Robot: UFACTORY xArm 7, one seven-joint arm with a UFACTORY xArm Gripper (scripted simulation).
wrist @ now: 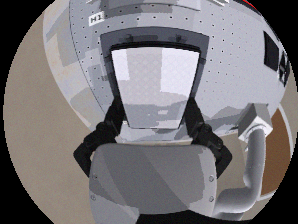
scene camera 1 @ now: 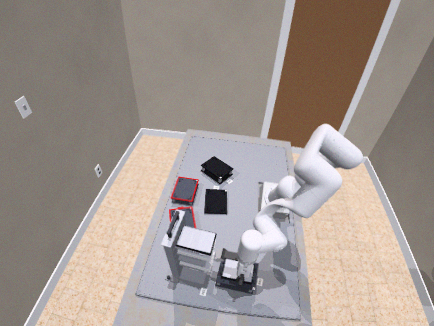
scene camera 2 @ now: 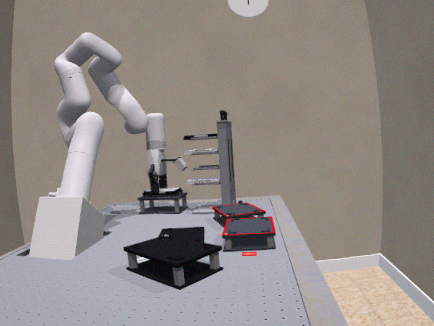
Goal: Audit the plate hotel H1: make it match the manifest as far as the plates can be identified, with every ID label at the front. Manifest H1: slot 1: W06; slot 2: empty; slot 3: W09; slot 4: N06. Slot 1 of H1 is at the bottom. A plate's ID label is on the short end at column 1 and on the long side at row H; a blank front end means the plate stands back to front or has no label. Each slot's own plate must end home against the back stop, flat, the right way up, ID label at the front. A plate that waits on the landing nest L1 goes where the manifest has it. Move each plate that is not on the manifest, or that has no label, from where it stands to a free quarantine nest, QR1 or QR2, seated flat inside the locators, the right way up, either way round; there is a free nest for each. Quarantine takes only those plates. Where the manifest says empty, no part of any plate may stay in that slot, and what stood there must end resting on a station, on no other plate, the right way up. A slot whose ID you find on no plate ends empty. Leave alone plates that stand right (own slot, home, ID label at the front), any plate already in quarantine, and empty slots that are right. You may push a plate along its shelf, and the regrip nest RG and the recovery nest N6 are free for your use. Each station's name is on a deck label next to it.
I see my gripper [scene camera 2: 159, 191] and a grey plate [wrist: 154, 79].
My gripper shows as well in the wrist view [wrist: 154, 104].
